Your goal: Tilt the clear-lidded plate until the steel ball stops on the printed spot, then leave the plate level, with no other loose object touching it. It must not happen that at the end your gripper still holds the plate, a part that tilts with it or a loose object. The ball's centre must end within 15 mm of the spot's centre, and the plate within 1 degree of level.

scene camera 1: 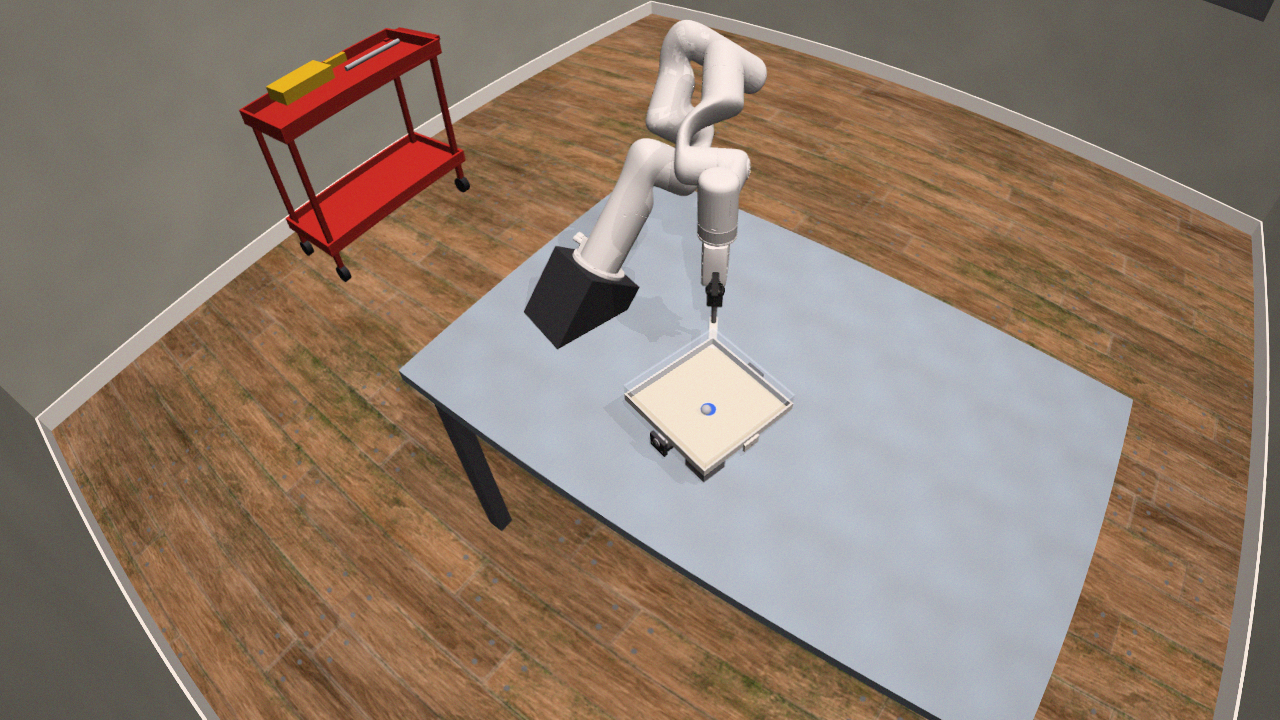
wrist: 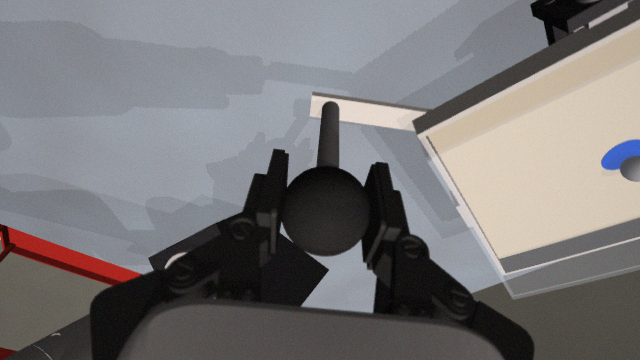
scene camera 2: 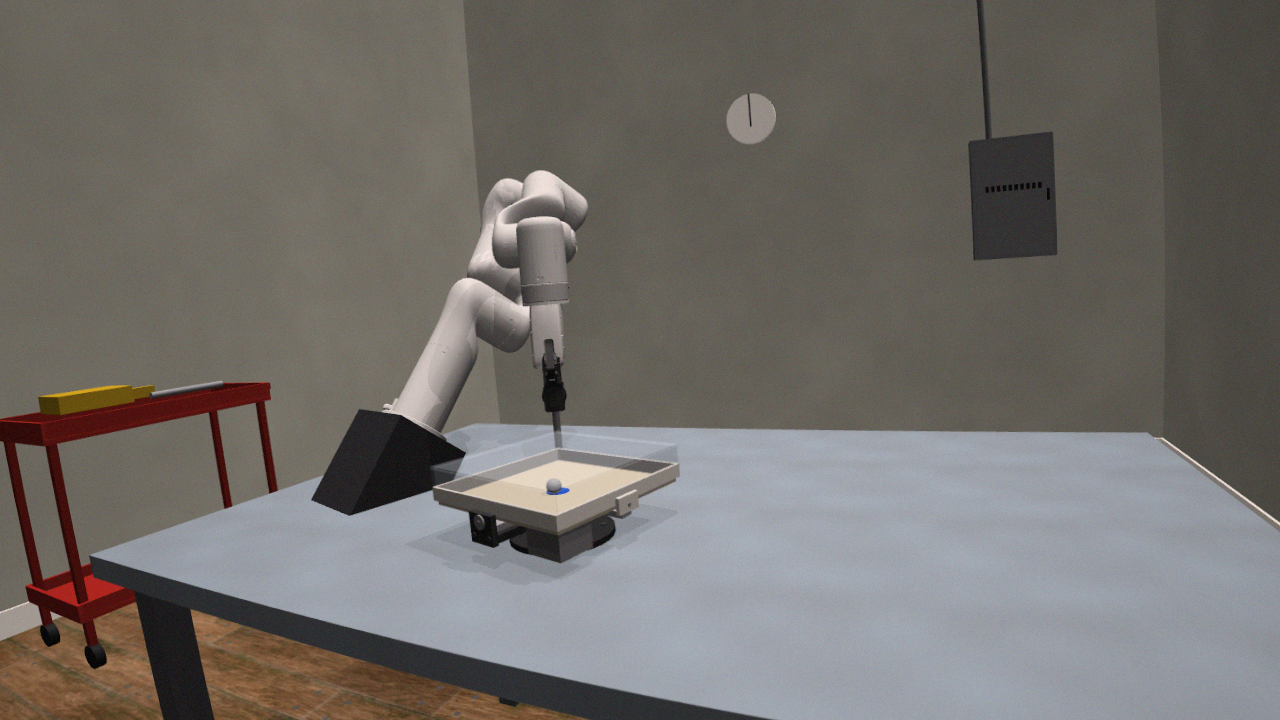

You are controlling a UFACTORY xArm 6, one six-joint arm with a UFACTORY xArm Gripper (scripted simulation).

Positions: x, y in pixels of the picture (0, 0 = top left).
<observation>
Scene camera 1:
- gripper: 714, 297
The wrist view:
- gripper: 326, 177
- square plate: 533, 158
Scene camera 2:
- square plate: 554, 484
</observation>
